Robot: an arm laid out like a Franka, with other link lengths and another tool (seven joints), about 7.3 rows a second.
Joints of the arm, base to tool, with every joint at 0 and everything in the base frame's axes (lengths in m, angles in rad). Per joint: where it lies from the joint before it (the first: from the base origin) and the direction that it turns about. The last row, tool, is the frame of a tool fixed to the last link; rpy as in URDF.
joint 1: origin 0 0 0.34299 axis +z
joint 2: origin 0 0 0 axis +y
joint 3: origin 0 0 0.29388 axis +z
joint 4: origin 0.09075 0 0 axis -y
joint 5: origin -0.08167 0 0.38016 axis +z
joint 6: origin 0 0 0 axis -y
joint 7: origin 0.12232 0 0 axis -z
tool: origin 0 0.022 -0.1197 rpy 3.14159 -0.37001 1.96
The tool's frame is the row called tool.
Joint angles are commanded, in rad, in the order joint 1, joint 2, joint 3, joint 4, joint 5, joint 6, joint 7. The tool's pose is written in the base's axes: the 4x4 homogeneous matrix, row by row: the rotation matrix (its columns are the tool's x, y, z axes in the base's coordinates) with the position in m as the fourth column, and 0 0 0 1 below. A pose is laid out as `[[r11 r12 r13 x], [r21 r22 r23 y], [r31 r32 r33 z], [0 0 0 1]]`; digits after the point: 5 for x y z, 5 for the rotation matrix.
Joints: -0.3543, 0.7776, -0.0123, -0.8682, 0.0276, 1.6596, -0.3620
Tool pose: [[-0.35811 0.92622 -0.11781 0.73055], [0.85913 0.37628 0.34686 -0.25157], [0.36560 0.02300 -0.93049 0.42402], [0 0 0 1]]
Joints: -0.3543, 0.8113, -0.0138, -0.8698, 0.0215, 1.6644, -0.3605
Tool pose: [[-0.34470 0.92729 -0.14601 0.73266], [0.85841 0.37433 0.35073 -0.25386], [0.37988 -0.00444 -0.92502 0.39753], [0 0 0 1]]
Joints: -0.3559, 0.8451, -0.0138, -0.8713, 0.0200, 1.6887, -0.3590
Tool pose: [[-0.33778 0.92837 -0.15503 0.73620], [0.85867 0.37140 0.35319 -0.25673], [0.38547 -0.01382 -0.92262 0.37319], [0 0 0 1]]
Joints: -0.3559, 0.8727, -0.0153, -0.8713, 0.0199, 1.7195, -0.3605
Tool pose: [[-0.33895 0.92830 -0.15286 0.73998], [0.85958 0.37161 0.35075 -0.25903], [0.38241 -0.01251 -0.92391 0.35503], [0 0 0 1]]
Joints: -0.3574, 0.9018, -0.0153, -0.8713, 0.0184, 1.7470, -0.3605
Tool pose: [[-0.33691 0.92880 -0.15436 0.74272], [0.86050 0.37029 0.34990 -0.26154], [0.38214 -0.01494 -0.92398 0.33520], [0 0 0 1]]
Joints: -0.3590, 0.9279, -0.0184, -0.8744, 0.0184, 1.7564, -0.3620
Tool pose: [[-0.32760 0.92912 -0.17152 0.74202], [0.85941 0.36846 0.35447 -0.26431], [0.39254 -0.03128 -0.91920 0.31410], [0 0 0 1]]
